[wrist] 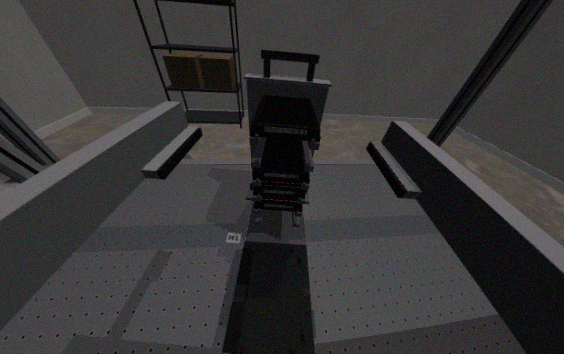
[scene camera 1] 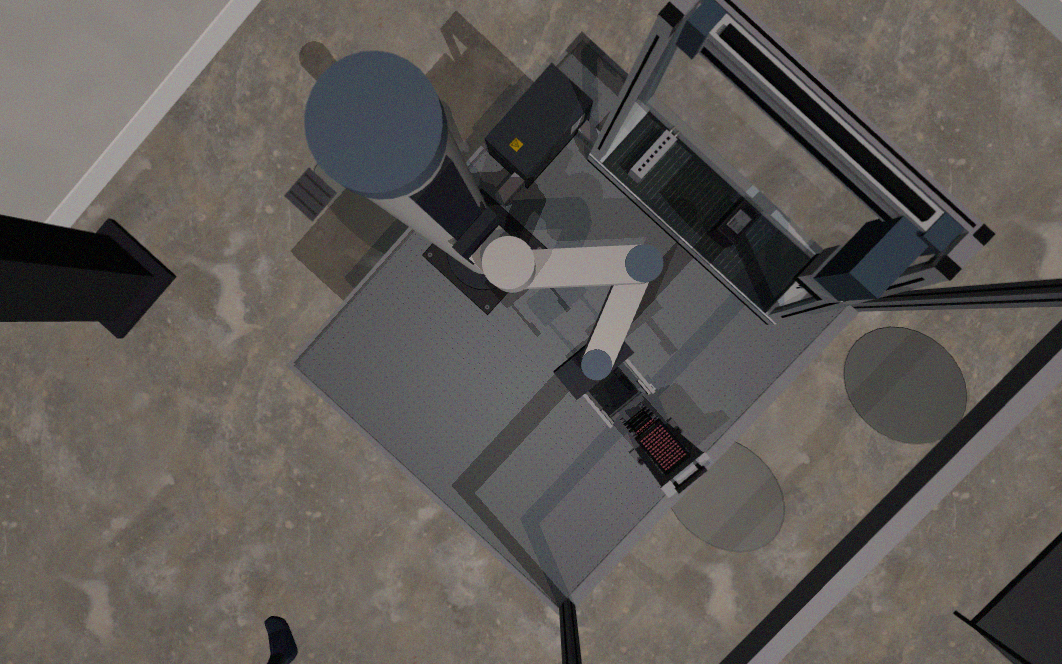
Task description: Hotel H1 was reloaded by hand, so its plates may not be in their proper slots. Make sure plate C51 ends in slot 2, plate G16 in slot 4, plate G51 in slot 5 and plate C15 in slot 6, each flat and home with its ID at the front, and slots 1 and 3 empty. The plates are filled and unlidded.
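Places are measured from the arm's base along level axes (x right, y back, z down), in metres.
Where they show: gripper, between the fingertips: (wrist: 286,126) (scene camera 1: 632,409).
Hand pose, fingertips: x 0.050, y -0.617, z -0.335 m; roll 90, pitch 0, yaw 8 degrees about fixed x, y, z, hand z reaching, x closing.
Each offset is from my fingertips to the top centre of the thing. "*": to the spot under its first point.
Hotel H1 (scene camera 1: 669,490) (wrist: 253,95) stands near the table edge, upright at the centre of the wrist view. It holds several dark plates. An upper plate {dx +0.020, dy -0.143, dz +0.038 m} (wrist: 285,112) sits high, with a gap beneath it. Lower down, a plate {dx +0.020, dy -0.143, dz +0.109 m} (wrist: 281,176), another plate {dx +0.019, dy -0.143, dz +0.145 m} (wrist: 279,192) and the lowest plate {dx +0.019, dy -0.142, dz +0.180 m} (wrist: 278,206) are stacked closely; red wells show on the lower ones. Their IDs are too small to read. Red wells also show on the top plate (scene camera 1: 661,446) in the scene view. My gripper (scene camera 1: 631,407) (wrist: 286,126) is open and empty, in front of the hotel, its fingers spread wider than the plates.
A dark flat nest {dx -0.002, dy +0.028, dz +0.252 m} (scene camera 1: 614,389) (wrist: 275,280) lies on the table before the hotel. The H1 label {* dx -0.085, dy -0.097, dz +0.322 m} (wrist: 233,238) is beside it. A framed machine with a dark deck {* dx -0.598, dy +0.227, dz +0.273 m} (scene camera 1: 689,203) and a black box {* dx -0.450, dy +0.730, dz +0.207 m} (scene camera 1: 540,121) stand at the back. A frame post {* dx +0.645, dy -0.387, dz -0.007 m} (wrist: 487,75) rises at right.
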